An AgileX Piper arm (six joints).
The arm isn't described. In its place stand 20 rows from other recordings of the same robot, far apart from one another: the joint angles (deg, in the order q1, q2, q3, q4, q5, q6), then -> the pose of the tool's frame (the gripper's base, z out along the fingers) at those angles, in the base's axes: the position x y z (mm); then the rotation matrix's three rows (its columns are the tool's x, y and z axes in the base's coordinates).
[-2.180 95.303 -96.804 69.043 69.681 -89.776] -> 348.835 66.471 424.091; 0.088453 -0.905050 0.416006; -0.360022 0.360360 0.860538; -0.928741 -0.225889 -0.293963
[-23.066 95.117 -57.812 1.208 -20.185 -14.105] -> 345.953 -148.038 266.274; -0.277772 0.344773 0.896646; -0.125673 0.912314 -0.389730; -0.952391 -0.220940 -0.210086
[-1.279 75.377 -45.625 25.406 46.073 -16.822] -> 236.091 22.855 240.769; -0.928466 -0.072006 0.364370; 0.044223 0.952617 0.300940; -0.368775 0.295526 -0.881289
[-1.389 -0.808 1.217 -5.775 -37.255 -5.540] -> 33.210 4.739 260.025; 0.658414 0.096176 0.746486; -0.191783 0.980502 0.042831; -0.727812 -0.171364 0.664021
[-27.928 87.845 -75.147 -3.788 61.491 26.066] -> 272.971 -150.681 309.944; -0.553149 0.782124 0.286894; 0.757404 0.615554 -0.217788; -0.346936 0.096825 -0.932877
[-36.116 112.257 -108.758 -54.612 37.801 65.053] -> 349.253 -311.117 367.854; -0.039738 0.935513 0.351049; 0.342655 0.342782 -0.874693; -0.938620 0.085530 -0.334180
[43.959 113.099 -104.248 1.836 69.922 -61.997] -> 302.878 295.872 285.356; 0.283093 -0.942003 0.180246; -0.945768 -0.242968 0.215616; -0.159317 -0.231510 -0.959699
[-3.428 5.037 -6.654 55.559 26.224 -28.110] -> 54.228 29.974 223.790; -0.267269 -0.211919 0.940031; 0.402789 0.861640 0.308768; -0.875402 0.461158 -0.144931
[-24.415 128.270 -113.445 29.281 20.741 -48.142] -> 493.769 -206.830 257.430; -0.495618 0.101032 0.862645; -0.153271 0.967450 -0.201365; -0.854910 -0.232019 -0.464000
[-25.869 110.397 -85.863 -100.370 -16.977 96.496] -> 424.146 -176.623 277.484; -0.359566 0.152738 0.920534; 0.093879 0.987429 -0.127167; -0.928385 0.040694 -0.369385
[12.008 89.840 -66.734 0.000 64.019 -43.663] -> 288.987 61.468 258.319; -0.557277 -0.819450 0.133953; -0.824395 0.565297 0.028492; -0.099072 -0.094552 -0.990578
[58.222 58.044 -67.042 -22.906 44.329 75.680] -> 125.638 155.810 423.919; -0.719722 -0.146083 0.678719; 0.402232 0.709081 0.579150; -0.565870 0.689829 -0.451582
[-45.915 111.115 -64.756 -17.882 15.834 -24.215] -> 266.256 -285.858 147.740; -0.929850 0.176586 0.322794; 0.011725 0.891080 -0.453695; -0.367751 -0.418083 -0.830641
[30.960 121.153 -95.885 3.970 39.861 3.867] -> 398.682 243.882 199.662; -0.801892 -0.439556 0.404673; -0.340774 0.892824 0.294514; -0.490757 0.098267 -0.865738
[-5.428 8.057 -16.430 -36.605 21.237 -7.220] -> 51.211 -24.610 274.054; -0.256127 0.182456 0.949267; -0.630885 0.712483 -0.307167; -0.732381 -0.677553 -0.067377
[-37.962 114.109 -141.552 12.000 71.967 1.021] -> 341.893 -243.933 461.731; -0.455830 0.521973 0.720946; 0.459375 0.831740 -0.311742; -0.762361 0.189083 -0.618913
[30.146 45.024 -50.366 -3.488 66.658 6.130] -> 107.087 56.313 341.121; -0.756077 -0.413460 0.507344; -0.343553 0.910522 0.230045; -0.557062 -0.000368 -0.830471
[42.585 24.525 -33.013 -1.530 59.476 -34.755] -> 46.354 39.760 289.779; -0.044563 -0.848666 0.527048; -0.830074 0.325008 0.453152; -0.555870 -0.417295 -0.718939
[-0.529 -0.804 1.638 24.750 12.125 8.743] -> 55.644 7.489 186.922; -0.142963 -0.000274 0.989728; 0.543947 0.835411 0.078803; -0.826851 0.549626 -0.119283
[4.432 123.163 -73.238 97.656 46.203 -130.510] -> 424.312 98.181 138.474; -0.215170 -0.838293 0.500965; -0.361991 0.544902 0.756336; -0.907009 -0.018603 -0.420701
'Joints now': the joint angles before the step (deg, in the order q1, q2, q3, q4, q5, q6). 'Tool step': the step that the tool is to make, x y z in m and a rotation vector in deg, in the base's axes. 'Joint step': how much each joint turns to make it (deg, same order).
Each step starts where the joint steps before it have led.
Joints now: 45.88, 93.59, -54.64, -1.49, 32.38, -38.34
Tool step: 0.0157, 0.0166, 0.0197, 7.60, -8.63, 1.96
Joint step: 0.00, 0.25, -3.08, -0.06, -8.67, -1.98
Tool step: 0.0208, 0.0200, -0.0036, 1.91, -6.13, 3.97
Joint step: -0.20, 4.84, -4.00, -0.04, -6.54, -5.07
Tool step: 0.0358, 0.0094, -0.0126, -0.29, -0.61, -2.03
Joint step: -2.75, 6.95, -6.68, -0.07, -0.51, -0.89
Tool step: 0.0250, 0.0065, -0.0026, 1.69, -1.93, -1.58
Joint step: -1.68, 4.06, -4.91, -0.03, -1.72, -0.06
